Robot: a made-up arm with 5 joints.
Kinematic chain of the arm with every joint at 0, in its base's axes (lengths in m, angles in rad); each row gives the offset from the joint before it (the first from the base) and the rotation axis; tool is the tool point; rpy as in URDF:
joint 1: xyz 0.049 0 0.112 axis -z
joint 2: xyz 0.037 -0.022 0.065 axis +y
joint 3: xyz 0.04 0 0.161 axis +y
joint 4: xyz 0.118 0 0.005 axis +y
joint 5: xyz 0.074 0.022 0 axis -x
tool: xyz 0 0 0 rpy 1.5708 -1.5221 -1.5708
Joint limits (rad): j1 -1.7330..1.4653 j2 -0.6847..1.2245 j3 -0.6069..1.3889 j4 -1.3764..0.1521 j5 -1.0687..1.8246
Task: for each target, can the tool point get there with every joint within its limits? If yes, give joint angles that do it. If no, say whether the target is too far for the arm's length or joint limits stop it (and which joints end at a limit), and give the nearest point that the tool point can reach.
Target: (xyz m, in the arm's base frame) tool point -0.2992 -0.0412 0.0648
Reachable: no: joint limits stop it (at a limit: joint 1, joint 2) | nearest point 0.0419 0.0435 0.0846 | short by 0.352 m
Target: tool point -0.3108 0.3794 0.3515
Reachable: no: too far | nearest point -0.0076 0.3456 0.3152 | short by 0.307 m
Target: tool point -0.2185 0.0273 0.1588
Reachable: no: joint limits stop it (at a limit: joint 1, joint 3, joint 4) | nearest point 0.0325 0.1005 0.1414 | short by 0.262 m
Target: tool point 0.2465 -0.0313 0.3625
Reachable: yes | joints 0.1570 -0.3581 0.5290 -0.6759 0.0728
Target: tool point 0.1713 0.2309 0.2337
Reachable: yes | joints -1.0839 0.2498 0.7093 -1.0176 -0.4849
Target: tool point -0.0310 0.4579 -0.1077
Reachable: no: too far | nearest point -0.0040 0.3239 0.0492 | short by 0.208 m
